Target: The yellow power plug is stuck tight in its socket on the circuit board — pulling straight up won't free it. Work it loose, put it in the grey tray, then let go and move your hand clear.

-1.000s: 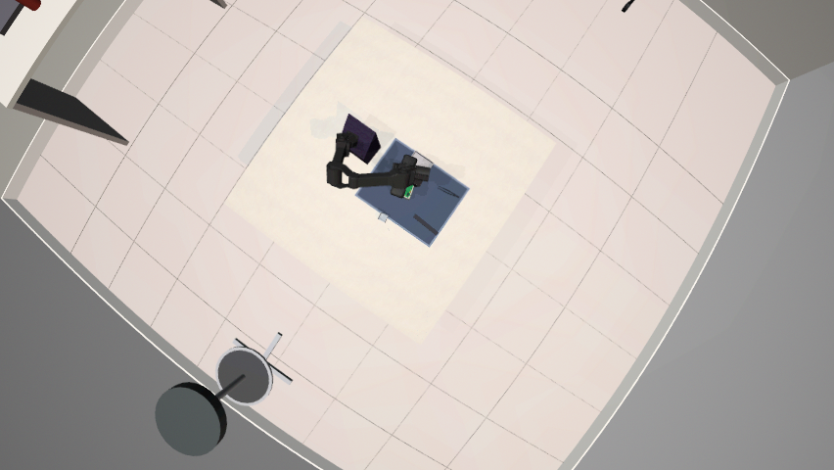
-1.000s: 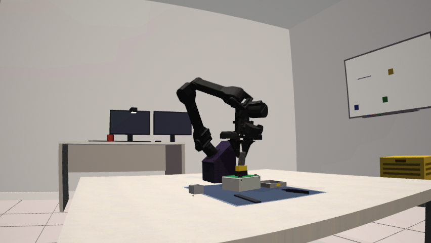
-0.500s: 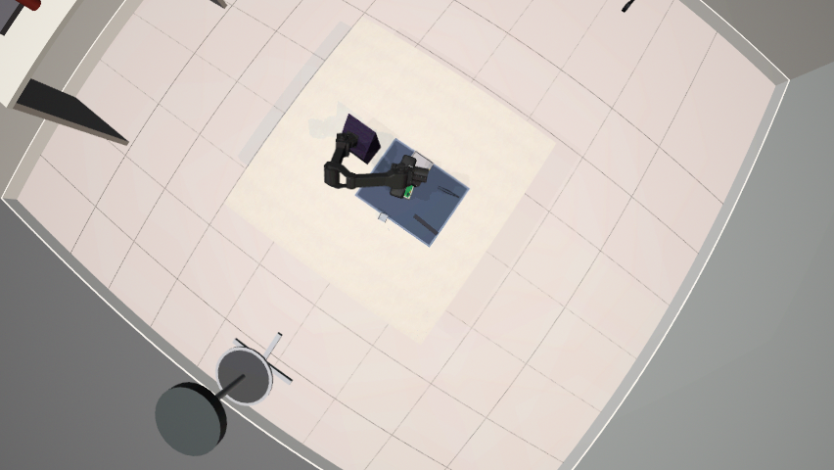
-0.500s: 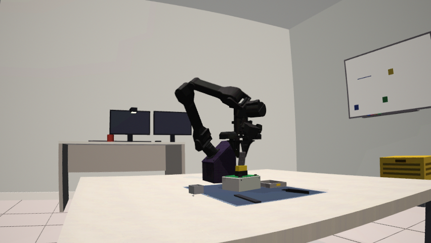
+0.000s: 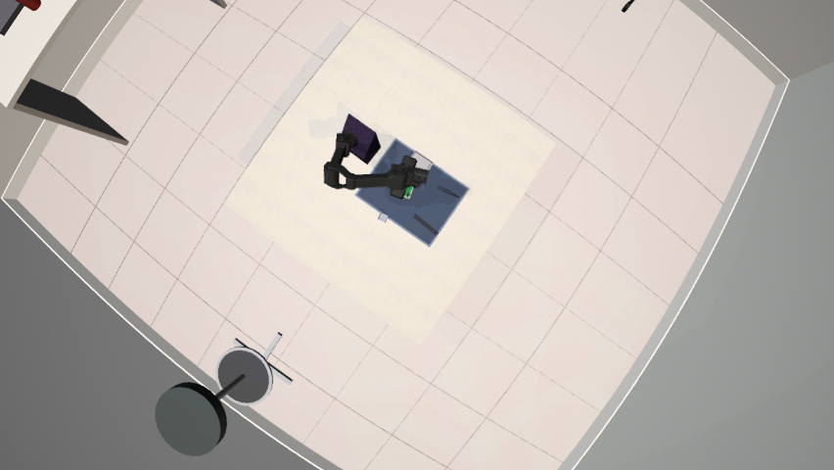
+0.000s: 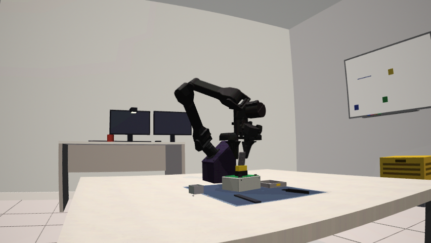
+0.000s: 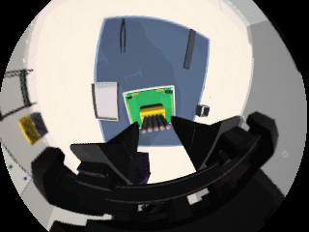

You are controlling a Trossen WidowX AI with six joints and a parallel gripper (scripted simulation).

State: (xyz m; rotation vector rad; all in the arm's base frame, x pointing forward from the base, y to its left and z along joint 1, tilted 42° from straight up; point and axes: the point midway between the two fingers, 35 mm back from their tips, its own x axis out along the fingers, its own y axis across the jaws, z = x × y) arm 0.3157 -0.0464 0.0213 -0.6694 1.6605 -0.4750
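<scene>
The yellow power plug lies 30 mm below my gripper tip. Round my gripper tip: grey tray: 140 mm to the left, 120 mm below, 10 mm ahead; then blue mat: 120 mm below, 50 mm ahead, 10 mm to the right.
</scene>
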